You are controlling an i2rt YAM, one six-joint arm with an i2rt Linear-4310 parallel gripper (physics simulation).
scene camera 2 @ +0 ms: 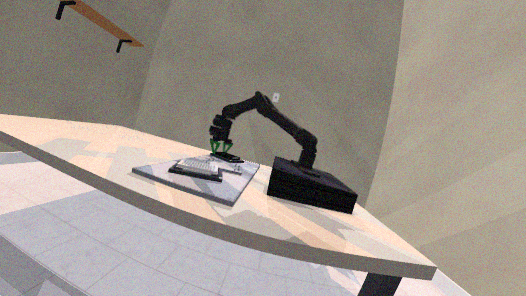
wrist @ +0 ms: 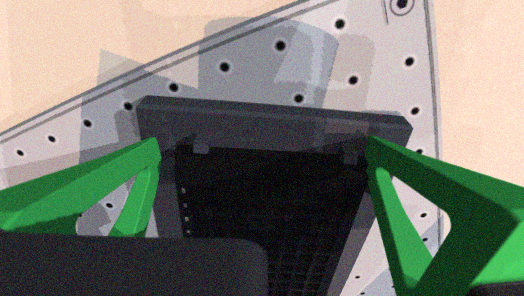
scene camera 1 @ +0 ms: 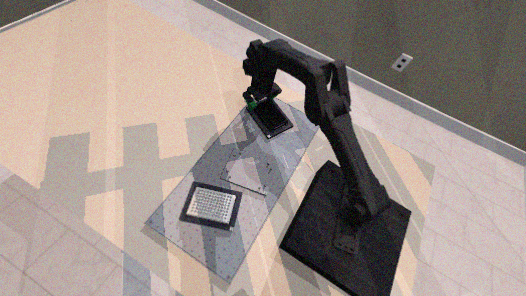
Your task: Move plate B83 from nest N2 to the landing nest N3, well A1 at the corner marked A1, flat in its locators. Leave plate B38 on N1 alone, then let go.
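A black well plate [scene camera 1: 271, 115] [scene camera 2: 228, 157] [wrist: 265, 190] sits in a dark nest [scene camera 1: 283, 131] [wrist: 275, 125] at the far end of the board. My gripper [scene camera 1: 263, 102] [scene camera 2: 221, 152] [wrist: 262, 148] is open, with its green fingers on either side of this plate near one end. In the wrist view a gap shows at the left finger; contact at the right is unclear. A white well plate [scene camera 1: 212, 205] [scene camera 2: 197, 166] lies in a dark nest [scene camera 1: 204, 223] [scene camera 2: 194, 174] at the near end. Between them is a light, empty nest [scene camera 1: 246, 172] with small locators. Plate and nest labels are not readable.
The perforated board [scene camera 1: 167, 220] [scene camera 2: 227, 196] [wrist: 250, 65] carries the nests on a wooden table [scene camera 1: 165, 65] [scene camera 2: 280, 222]. The arm stands on a black base block [scene camera 1: 310, 232] [scene camera 2: 310, 192] beside the board. A wall shelf [scene camera 2: 102, 22] is high at the back left.
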